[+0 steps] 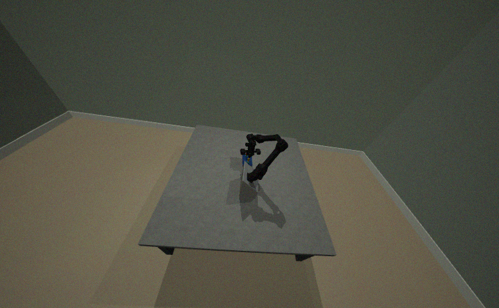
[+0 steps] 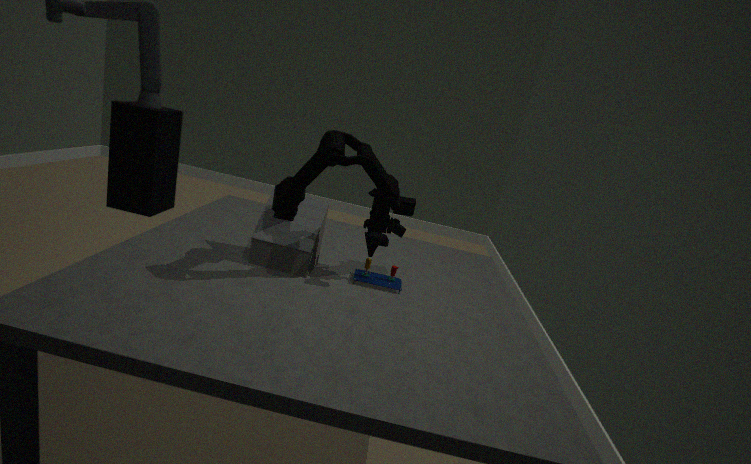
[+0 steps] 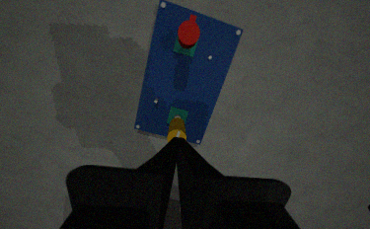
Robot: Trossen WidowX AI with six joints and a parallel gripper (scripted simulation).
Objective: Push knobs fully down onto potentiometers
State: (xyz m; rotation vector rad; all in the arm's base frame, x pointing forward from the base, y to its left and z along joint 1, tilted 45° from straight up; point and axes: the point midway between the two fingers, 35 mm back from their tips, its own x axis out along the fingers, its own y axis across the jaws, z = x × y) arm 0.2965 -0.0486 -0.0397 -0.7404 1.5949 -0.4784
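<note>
Now: the yellow knob 2 cm below my gripper tip. From my gripper tip the other things lie so: red knob 9 cm ahead, 2 cm to the left, 4 cm below.
</note>
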